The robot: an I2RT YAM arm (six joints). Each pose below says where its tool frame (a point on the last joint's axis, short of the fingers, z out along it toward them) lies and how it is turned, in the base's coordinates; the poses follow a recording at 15 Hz.
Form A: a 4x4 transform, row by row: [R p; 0 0 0 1], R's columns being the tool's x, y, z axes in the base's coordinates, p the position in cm. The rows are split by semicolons.
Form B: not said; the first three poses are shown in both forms.
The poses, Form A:
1: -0.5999, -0.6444, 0.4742, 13.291; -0.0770, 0.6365, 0.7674, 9.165; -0.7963, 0.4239, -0.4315, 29.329; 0, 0, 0, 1
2: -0.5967, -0.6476, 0.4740, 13.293; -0.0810, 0.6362, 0.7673, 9.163; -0.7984, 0.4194, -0.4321, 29.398; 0, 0, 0, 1
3: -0.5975, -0.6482, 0.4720, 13.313; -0.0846, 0.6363, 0.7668, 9.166; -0.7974, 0.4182, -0.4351, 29.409; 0, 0, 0, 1
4: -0.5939, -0.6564, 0.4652, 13.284; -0.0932, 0.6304, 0.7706, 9.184; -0.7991, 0.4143, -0.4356, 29.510; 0, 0, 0, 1
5: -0.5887, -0.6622, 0.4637, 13.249; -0.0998, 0.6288, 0.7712, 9.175; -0.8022, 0.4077, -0.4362, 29.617; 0, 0, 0, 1
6: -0.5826, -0.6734, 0.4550, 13.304; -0.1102, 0.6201, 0.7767, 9.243; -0.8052, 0.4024, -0.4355, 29.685; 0, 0, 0, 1
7: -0.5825, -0.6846, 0.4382, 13.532; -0.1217, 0.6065, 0.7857, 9.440; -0.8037, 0.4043, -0.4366, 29.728; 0, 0, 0, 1
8: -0.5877, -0.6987, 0.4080, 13.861; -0.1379, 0.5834, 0.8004, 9.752; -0.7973, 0.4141, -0.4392, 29.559; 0, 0, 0, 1
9: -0.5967, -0.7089, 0.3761, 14.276; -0.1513, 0.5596, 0.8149, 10.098; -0.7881, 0.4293, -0.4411, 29.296; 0, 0, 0, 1
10: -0.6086, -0.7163, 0.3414, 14.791; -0.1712, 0.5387, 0.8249, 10.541; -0.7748, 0.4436, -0.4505, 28.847; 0, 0, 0, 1
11: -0.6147, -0.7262, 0.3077, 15.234; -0.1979, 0.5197, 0.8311, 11.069; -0.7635, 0.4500, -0.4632, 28.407; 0, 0, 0, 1
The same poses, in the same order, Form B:
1: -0.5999, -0.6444, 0.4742, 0.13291; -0.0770, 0.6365, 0.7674, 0.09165; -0.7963, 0.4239, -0.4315, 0.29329; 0, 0, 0, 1
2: -0.5967, -0.6476, 0.4740, 0.13293; -0.0810, 0.6362, 0.7673, 0.09163; -0.7984, 0.4194, -0.4321, 0.29398; 0, 0, 0, 1
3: -0.5975, -0.6482, 0.4720, 0.13313; -0.0846, 0.6363, 0.7668, 0.09166; -0.7974, 0.4182, -0.4351, 0.29409; 0, 0, 0, 1
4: -0.5939, -0.6564, 0.4652, 0.13284; -0.0932, 0.6304, 0.7706, 0.09184; -0.7991, 0.4143, -0.4356, 0.29510; 0, 0, 0, 1
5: -0.5887, -0.6622, 0.4637, 0.13249; -0.0998, 0.6288, 0.7712, 0.09175; -0.8022, 0.4077, -0.4362, 0.29617; 0, 0, 0, 1
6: -0.5826, -0.6734, 0.4550, 0.13304; -0.1102, 0.6201, 0.7767, 0.09243; -0.8052, 0.4024, -0.4355, 0.29685; 0, 0, 0, 1
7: -0.5825, -0.6846, 0.4382, 0.13532; -0.1217, 0.6065, 0.7857, 0.09440; -0.8037, 0.4043, -0.4366, 0.29728; 0, 0, 0, 1
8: -0.5877, -0.6987, 0.4080, 0.13861; -0.1379, 0.5834, 0.8004, 0.09752; -0.7973, 0.4141, -0.4392, 0.29559; 0, 0, 0, 1
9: -0.5967, -0.7089, 0.3761, 0.14276; -0.1513, 0.5596, 0.8149, 0.10098; -0.7881, 0.4293, -0.4411, 0.29296; 0, 0, 0, 1
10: -0.6086, -0.7163, 0.3414, 0.14791; -0.1712, 0.5387, 0.8249, 0.10541; -0.7748, 0.4436, -0.4505, 0.28847; 0, 0, 0, 1
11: -0.6147, -0.7262, 0.3077, 0.15234; -0.1979, 0.5197, 0.8311, 0.11069; -0.7635, 0.4500, -0.4632, 0.28407; 0, 0, 0, 1
